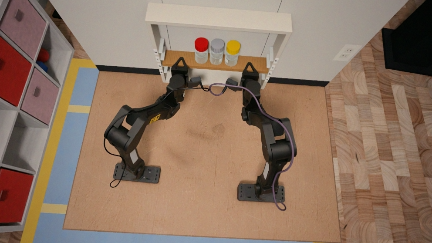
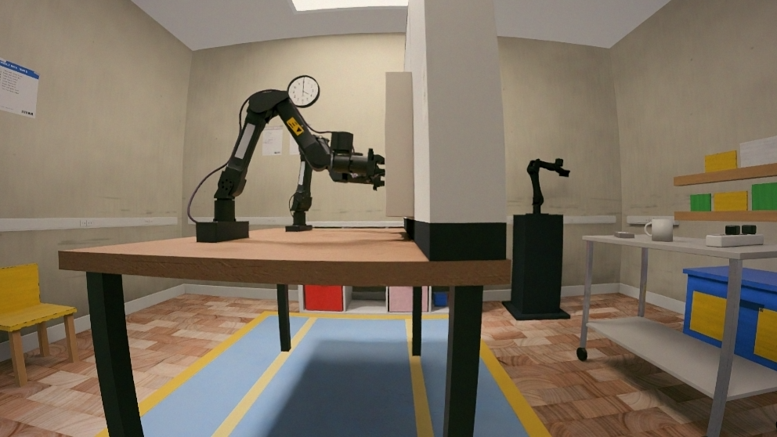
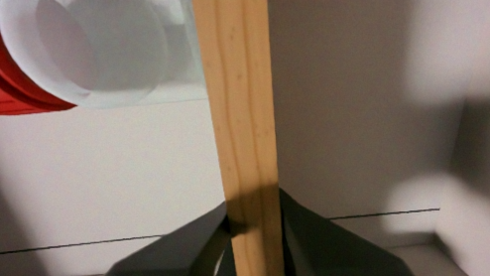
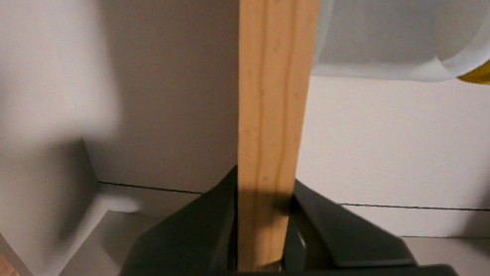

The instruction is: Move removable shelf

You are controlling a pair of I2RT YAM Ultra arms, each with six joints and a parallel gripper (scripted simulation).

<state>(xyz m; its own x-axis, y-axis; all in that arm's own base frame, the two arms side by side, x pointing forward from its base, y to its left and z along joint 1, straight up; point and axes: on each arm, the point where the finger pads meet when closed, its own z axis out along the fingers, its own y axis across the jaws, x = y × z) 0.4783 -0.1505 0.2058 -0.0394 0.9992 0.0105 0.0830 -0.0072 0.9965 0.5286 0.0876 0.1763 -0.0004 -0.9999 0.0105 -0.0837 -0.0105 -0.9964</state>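
My left hand is 2 cm short of the red-capped bottle, 8 cm to the left of it and 6 cm below it. The rest, counted from my left hand: shelf board (2 cm ahead, 15 cm to the right); wall rack (2 cm ahead, 15 cm to the right, 6 cm above); grey-capped bottle (2 cm ahead, 15 cm to the right, 6 cm above).
My right hand is 80 mm to the right of the yellow-capped bottle and 60 mm below it. The rest, counted from my right hand: shelf board (150 mm to the left, 10 mm behind); wall rack (150 mm to the left, 60 mm above, 10 mm behind); grey-capped bottle (150 mm to the left, 60 mm above).
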